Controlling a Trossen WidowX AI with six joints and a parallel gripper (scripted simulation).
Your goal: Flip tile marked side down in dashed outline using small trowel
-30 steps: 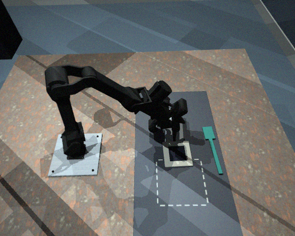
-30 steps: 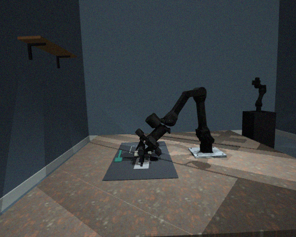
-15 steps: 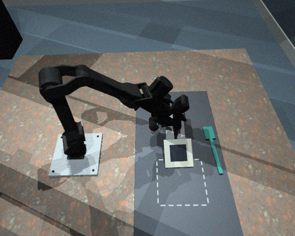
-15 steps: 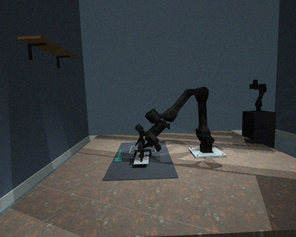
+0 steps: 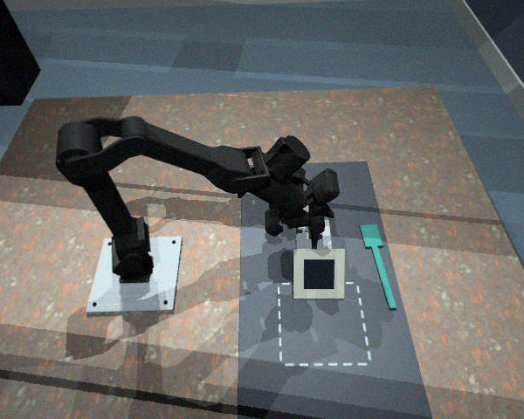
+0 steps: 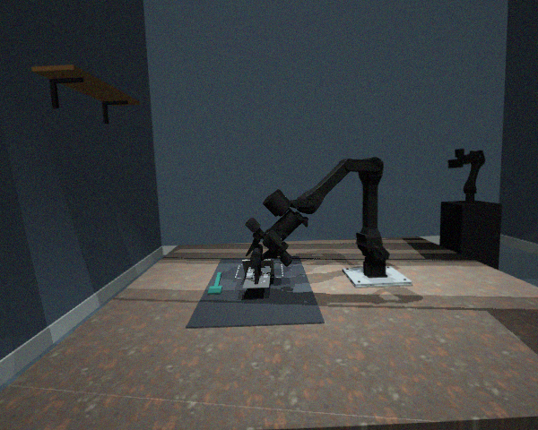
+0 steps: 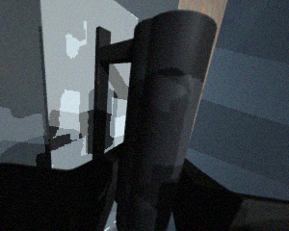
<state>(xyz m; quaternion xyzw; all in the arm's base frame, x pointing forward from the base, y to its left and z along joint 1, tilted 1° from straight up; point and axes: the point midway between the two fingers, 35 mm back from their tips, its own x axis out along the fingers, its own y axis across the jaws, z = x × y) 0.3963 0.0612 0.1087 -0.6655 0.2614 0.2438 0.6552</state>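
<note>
My gripper tip is 20 mm past the tile, 100 mm to the left of it and 60 mm above it. Round my gripper tip: dark trowel (30 mm behind, 10 mm below); then grey mat (20 mm behind, 60 mm to the right, 110 mm below); then green spatula-shaped tool (120 mm ahead, 40 mm to the right, 90 mm below).
</note>
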